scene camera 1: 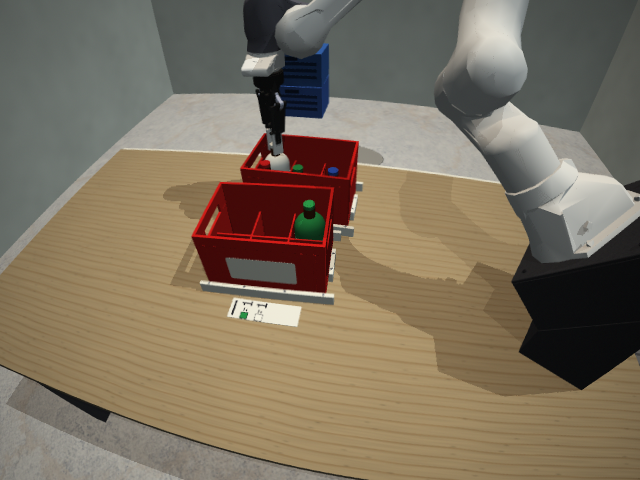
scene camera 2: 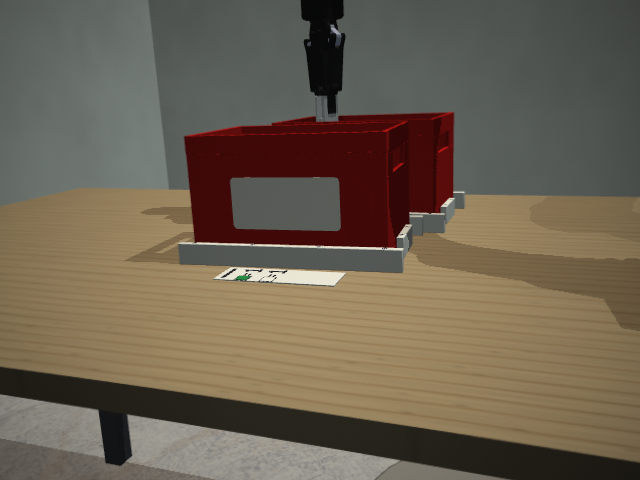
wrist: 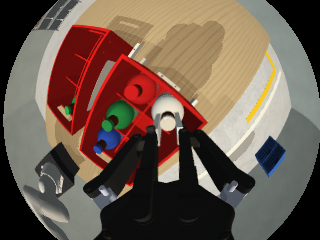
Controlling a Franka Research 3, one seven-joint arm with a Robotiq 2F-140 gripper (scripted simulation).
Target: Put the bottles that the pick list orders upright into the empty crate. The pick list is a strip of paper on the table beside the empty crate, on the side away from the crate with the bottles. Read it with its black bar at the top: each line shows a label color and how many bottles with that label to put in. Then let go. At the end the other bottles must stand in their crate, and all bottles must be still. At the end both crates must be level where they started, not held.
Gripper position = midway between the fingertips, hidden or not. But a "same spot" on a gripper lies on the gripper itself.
my gripper: scene camera 1; scene camera 2; wrist 167,119
crate: scene camera 1; scene camera 2; wrist 66,77
crate: scene camera 1 316,155; scene camera 2 430,163; wrist 114,85
same spot on crate: [scene camera 2: 346,184] = [scene camera 1: 299,266]
same spot on my gripper: [scene camera 1: 275,124] = [scene camera 2: 328,73]
